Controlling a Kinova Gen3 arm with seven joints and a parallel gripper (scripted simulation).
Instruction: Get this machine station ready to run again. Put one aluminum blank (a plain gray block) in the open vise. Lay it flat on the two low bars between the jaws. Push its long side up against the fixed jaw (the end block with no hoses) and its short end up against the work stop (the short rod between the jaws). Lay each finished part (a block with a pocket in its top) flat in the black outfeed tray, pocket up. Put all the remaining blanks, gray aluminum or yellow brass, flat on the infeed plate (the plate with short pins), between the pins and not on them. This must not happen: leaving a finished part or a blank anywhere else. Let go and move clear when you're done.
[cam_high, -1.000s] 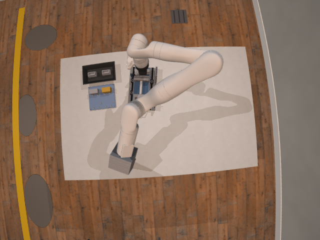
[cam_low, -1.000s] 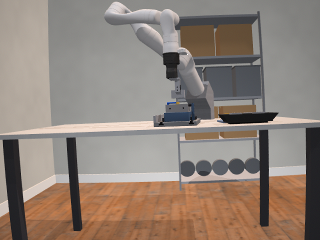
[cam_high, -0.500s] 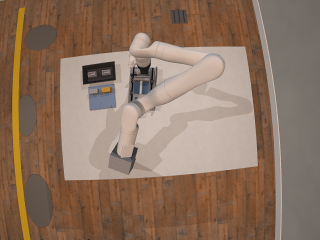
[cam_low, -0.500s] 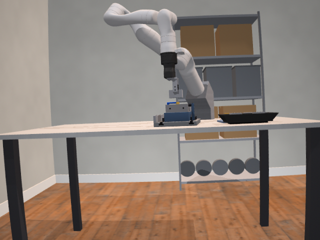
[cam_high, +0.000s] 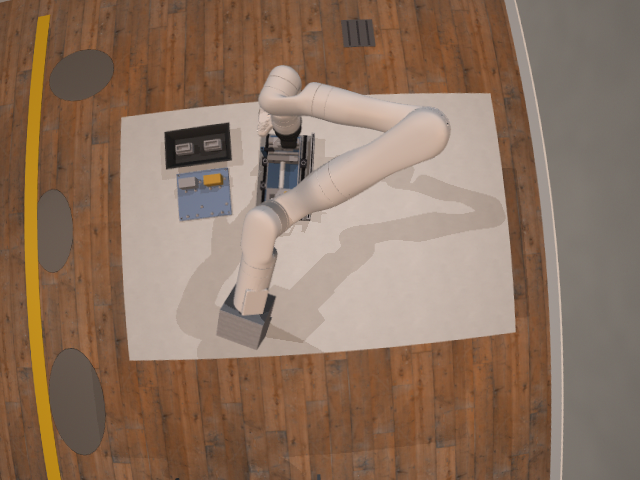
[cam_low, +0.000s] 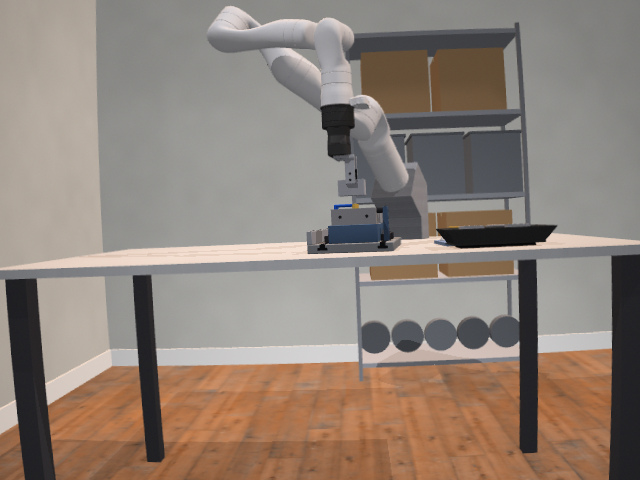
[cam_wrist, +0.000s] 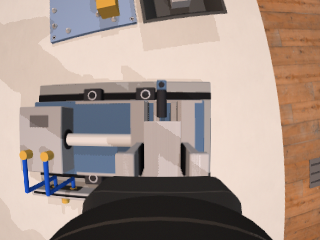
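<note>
The vise is 60 mm behind my hand, 40 mm to the left of it and 130 mm below it. From my hand the other things lie so: yellow brass blank (50 mm ahead, 260 mm to the left, 140 mm below); gray aluminum blank (30 mm below); blue infeed plate (30 mm ahead, 320 mm to the left, 170 mm below).
</note>
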